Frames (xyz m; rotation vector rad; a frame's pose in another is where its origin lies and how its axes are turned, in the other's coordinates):
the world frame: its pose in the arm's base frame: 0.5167 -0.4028 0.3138 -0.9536 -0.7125 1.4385
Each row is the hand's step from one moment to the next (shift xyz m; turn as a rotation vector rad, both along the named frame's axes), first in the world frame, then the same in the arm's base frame.
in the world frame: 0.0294 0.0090 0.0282 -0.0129 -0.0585 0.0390
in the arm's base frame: -0.0277 0.0312 0.0014 -0.0063 -0.0024 0.0712
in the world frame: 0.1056 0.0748 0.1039 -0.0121 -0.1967 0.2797
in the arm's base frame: -0.1223 0.1079 -0.0308 -0.1494 0.0389 0.3053
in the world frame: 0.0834 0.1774 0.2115 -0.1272 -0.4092 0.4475
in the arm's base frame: -0.2670 0.0870 -0.0656 -0.1981 -0.0346 0.5860
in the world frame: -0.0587 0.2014 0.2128 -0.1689 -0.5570 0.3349
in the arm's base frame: -0.2862 -0.0558 -0.0654 -0.0299 -0.0727 0.6669
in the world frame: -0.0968 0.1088 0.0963 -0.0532 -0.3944 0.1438
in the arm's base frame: -0.1412 -0.0965 -0.0349 0.0633 0.0040 0.4184
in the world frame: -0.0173 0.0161 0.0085 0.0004 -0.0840 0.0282
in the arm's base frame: -0.0160 -0.0179 -0.0075 0.0161 0.0122 0.0863
